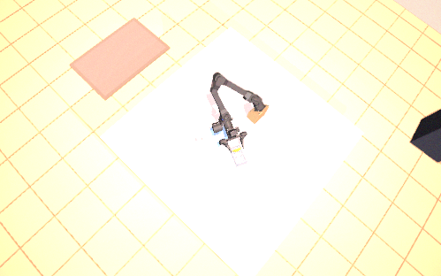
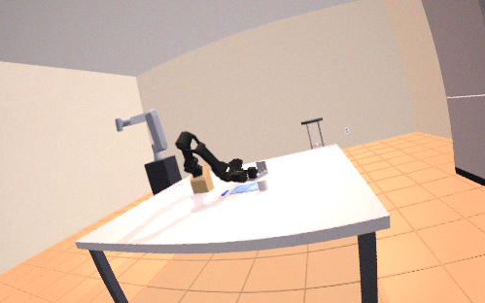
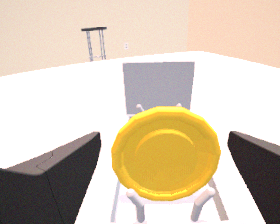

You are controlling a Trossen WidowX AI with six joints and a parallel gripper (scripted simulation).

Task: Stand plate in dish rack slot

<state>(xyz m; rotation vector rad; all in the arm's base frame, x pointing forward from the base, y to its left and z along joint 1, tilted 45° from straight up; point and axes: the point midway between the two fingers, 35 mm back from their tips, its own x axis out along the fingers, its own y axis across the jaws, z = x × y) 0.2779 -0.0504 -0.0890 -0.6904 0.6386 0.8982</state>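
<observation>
Now: gripper tip 1 cm to the left of the yellow plate and 1 cm above it. The rest, counted from my gripper tip: white cup: 9 cm ahead, 25 cm to the right, 3 cm below; then wire dish rack: 1 cm ahead, 2 cm to the left, 3 cm below; then blue spoon: 13 cm behind, 20 cm to the right, 5 cm below.
</observation>
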